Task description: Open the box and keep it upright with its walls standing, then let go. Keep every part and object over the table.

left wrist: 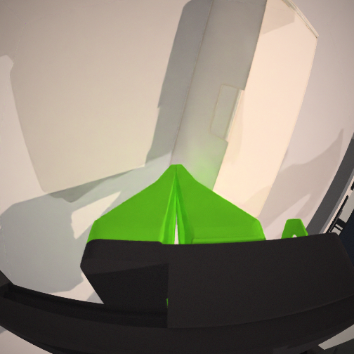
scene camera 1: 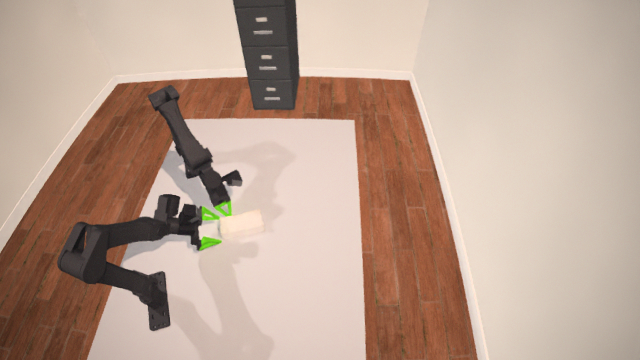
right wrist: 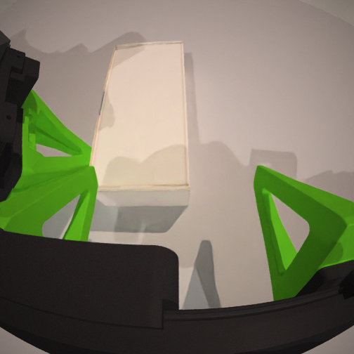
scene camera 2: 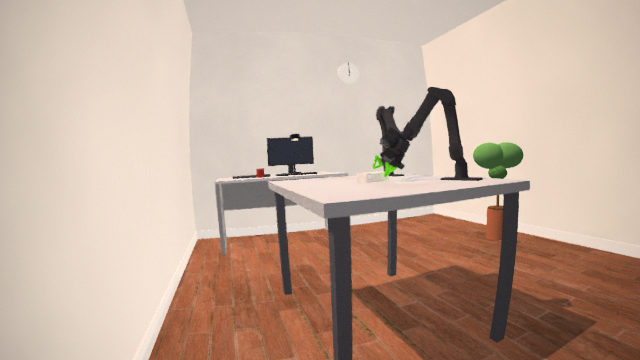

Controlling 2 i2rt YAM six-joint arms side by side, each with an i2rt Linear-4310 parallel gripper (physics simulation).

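Pixels of known places: left gripper, fingertip midpoint: (scene camera 1: 230, 217) (scene camera 2: 384, 176); right gripper, fingertip midpoint: (scene camera 1: 220, 229) (scene camera 2: 379, 168); left arm's base, link origin: (scene camera 2: 461, 179); right arm's base, link origin: (scene camera 1: 158, 300).
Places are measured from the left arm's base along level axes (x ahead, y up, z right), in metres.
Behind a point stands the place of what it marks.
Note:
A closed cream box (scene camera 1: 242, 224) {x 0.156, y 0.042, z 0.432 m} (scene camera 2: 368, 177) {x 0.219, y 0.023, z 0.390 m} (left wrist: 267, 110) (right wrist: 142, 115) lies upright and flat on the table, its lid down. A small tab shows on its long side wall in the left wrist view. My left gripper (scene camera 1: 228, 215) {x 0.117, y 0.019, z 0.371 m} (left wrist: 175, 173) is shut and empty, its tips beside the box's long tab side, near the left end in scene camera 1. My right gripper (scene camera 1: 215, 229) {x 0.077, y 0.061, z 0.436 m} (right wrist: 175, 174) is open and empty, its fingers set wide apart just off the box's short end. In the right wrist view the left gripper's fingers stand close to my right gripper's left finger.
The white table (scene camera 1: 310, 280) {x 0.317, y 0.000, z 0.700 m} (scene camera 2: 420, 192) {x 0.501, y 0.000, z -0.075 m} carries both arms. A dark filing cabinet (scene camera 1: 270, 60) stands behind it in scene camera 1. A second desk (scene camera 2: 250, 197) with a monitor (scene camera 2: 290, 151) and a potted plant (scene camera 2: 494, 222) stand beyond the table in scene camera 2.

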